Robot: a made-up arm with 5 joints. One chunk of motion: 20 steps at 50 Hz.
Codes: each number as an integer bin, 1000 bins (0 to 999) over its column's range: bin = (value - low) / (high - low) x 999, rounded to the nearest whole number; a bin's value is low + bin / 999 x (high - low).
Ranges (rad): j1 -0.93..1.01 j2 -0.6..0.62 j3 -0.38..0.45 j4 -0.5..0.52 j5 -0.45..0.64
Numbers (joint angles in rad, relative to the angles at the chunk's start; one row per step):
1: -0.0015 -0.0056 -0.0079 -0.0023 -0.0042
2: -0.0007 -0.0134 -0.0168 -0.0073 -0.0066
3: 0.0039 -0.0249 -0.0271 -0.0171 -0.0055
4: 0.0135 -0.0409 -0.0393 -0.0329 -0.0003
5: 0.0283 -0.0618 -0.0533 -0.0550 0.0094
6: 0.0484 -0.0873 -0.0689 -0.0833 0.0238
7: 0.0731 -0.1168 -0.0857 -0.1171 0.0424
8: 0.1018 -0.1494 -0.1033 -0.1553 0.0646
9: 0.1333 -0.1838 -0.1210 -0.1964 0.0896
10: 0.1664 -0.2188 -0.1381 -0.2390 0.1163
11: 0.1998 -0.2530 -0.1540 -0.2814 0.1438
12: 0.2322 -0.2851 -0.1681 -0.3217 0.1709
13: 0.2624 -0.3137 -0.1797 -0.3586 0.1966
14: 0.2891 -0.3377 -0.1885 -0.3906 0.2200
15: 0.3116 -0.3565 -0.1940 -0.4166 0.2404
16: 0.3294 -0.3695 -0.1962 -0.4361 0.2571
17: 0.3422 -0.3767 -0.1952 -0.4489 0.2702
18: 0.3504 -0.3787 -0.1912 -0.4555 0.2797
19: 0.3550 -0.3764 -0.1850 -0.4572 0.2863
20: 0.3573 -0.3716 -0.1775 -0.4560 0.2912
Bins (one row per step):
1: 478 487 448 487 409
2: 479 480 437 483 406
3: 481 471 425 473 407
4: 486 458 410 457 412
5: 493 441 393 436 421
6: 504 420 374 408 434
7: 517 396 354 375 451
8: 531 369 333 338 472
9: 548 341 312 297 495
10: 565 312 291 256 519
11: 582 284 272 214 544
12: 598 258 255 175 569
13: 614 234 241 138 593
14: 628 215 230 107 614
15: 639 199 224 82 633
16: 649 189 221 63 648
17: 655 183 222 50 660
18: 659 181 227 44 669
19: 662 183 235 42 675
20: 663 187 244 43 679

